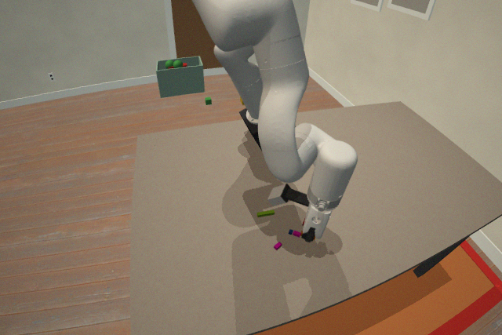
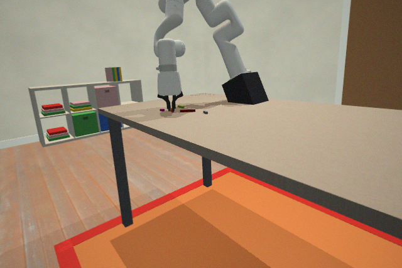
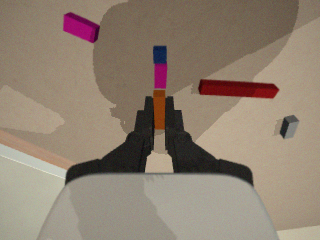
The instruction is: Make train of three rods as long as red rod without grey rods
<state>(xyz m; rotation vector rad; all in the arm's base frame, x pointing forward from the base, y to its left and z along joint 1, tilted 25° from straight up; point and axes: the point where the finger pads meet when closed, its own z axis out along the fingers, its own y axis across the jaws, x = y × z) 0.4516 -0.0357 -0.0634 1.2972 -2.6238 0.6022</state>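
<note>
My gripper is now 2 cm above the orange rod. Also, from my hand: blue rod 3 cm behind, 4 cm to the right, 3 cm below; then red rod 7 cm behind, 3 cm to the left, 3 cm below; then lime rod 11 cm behind, 8 cm to the right, 3 cm below.
</note>
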